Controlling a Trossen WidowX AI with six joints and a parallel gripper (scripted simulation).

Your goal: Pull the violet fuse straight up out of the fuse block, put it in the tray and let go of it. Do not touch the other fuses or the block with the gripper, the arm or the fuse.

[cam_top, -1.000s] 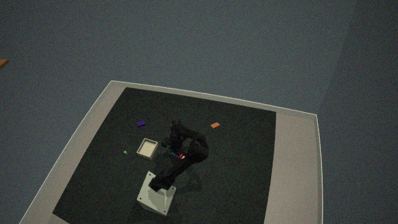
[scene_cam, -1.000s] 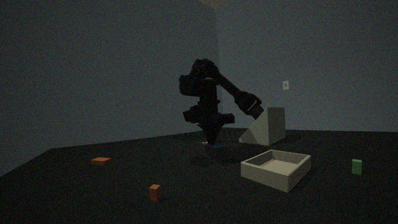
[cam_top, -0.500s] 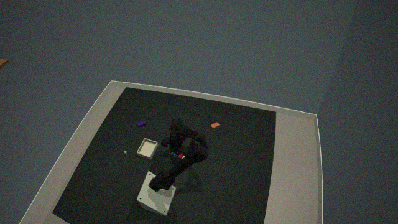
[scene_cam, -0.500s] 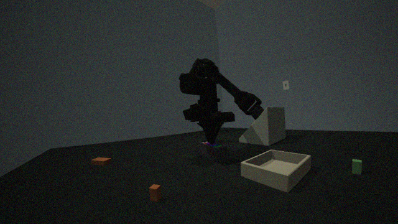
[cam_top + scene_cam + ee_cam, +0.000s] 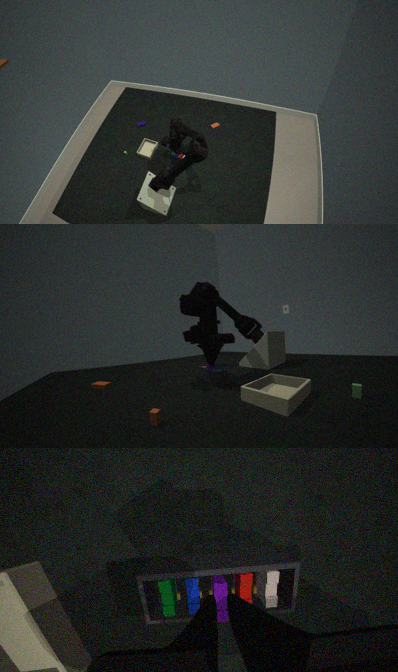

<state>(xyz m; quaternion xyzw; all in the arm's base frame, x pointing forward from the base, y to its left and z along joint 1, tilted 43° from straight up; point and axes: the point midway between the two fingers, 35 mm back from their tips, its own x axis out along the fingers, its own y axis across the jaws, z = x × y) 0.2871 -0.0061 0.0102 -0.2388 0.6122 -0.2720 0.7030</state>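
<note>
My gripper tip is now 20 mm to the right of the blue fuse and 20 mm above it. Also, from my gripper tip: green fuse 40 mm to the left, 20 mm below; then red fuse 20 mm to the right, 20 mm below; then violet fuse 10 mm below.
</note>
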